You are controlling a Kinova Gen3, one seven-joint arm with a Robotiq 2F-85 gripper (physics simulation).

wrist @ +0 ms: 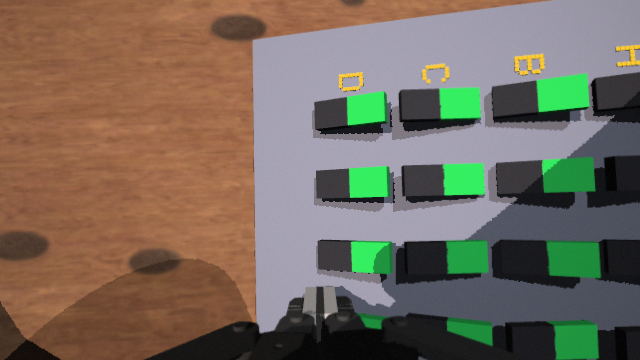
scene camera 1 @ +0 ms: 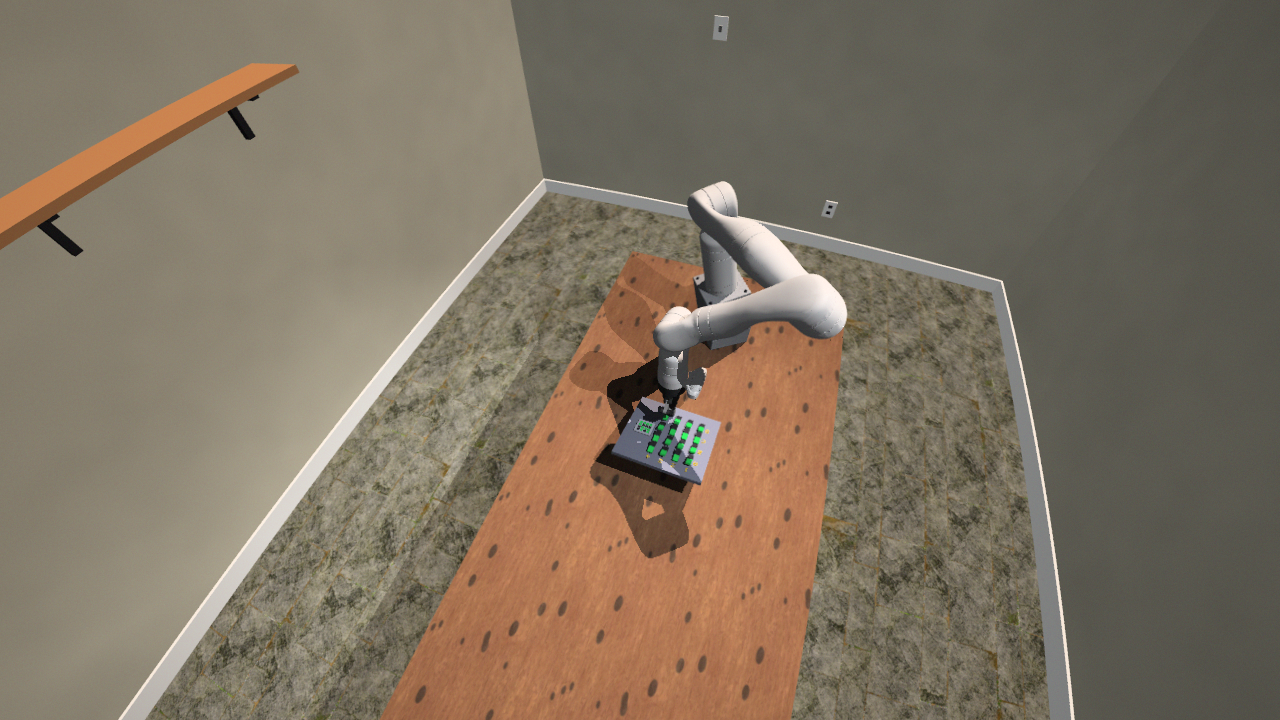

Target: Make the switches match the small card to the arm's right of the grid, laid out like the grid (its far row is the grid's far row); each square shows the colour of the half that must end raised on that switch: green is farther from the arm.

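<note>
The grey switch board (scene camera 1: 629, 445) (wrist: 285, 150) carries a grid of two-tone rocker switches, each black at its left and green at its right in the wrist view. There the leftmost switches, in line with the yellow D, are a top one (wrist: 350, 111), a second (wrist: 352, 183) and a third (wrist: 354, 257); the fourth is mostly hidden by the gripper. Tilts differ slightly and are hard to read. The small card (scene camera 1: 644, 427) lies on the board beside the grid; it does not show in the wrist view. My gripper (scene camera 1: 668, 412) (wrist: 320, 307) is shut and empty, its tips close to the fourth switch.
The board rests on a brown spotted table (scene camera 1: 617, 573) (wrist: 125, 125). Yellow letters D (wrist: 351, 81), C (wrist: 435, 73) and B (wrist: 529, 64) mark the board's edge. The arm's shadow falls across part of the grid. An orange wall shelf (scene camera 1: 152, 134) is far to the left.
</note>
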